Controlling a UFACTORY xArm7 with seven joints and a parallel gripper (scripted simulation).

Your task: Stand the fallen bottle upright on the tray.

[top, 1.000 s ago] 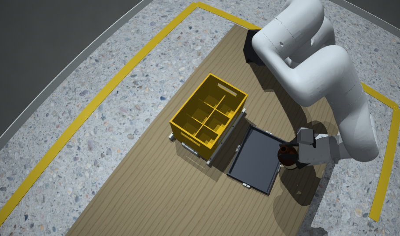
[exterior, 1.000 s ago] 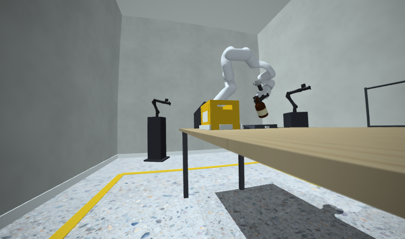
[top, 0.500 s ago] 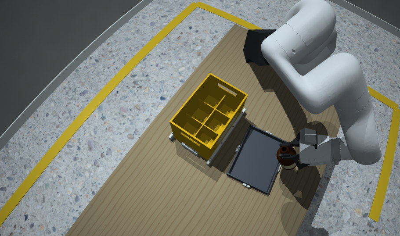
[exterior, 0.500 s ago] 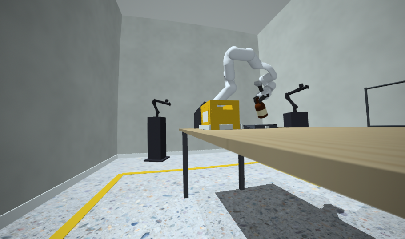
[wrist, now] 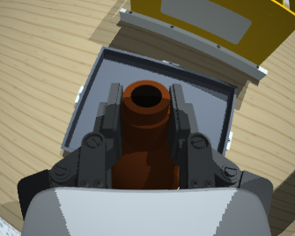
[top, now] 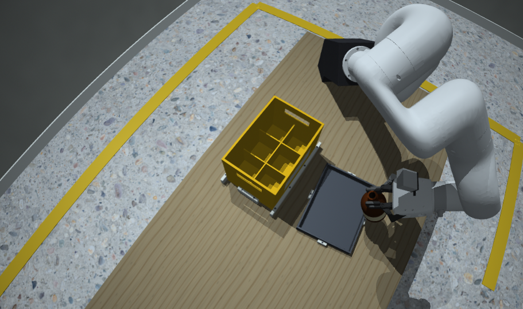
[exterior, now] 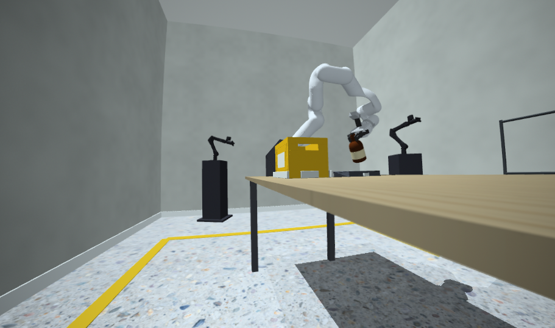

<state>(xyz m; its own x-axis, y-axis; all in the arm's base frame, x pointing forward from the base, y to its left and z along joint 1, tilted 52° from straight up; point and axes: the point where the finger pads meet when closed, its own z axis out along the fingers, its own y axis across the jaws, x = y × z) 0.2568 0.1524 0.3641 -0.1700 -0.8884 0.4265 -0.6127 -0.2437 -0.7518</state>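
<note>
Now: the brown bottle 50 mm below my hand, 10 mm to the left of it and 10 mm behind it. From my hand the other things lie so: dark grey tray (190 mm below, 50 mm to the right, 20 mm ahead); yellow crate (300 mm to the right, 120 mm below, 100 mm ahead).
</note>
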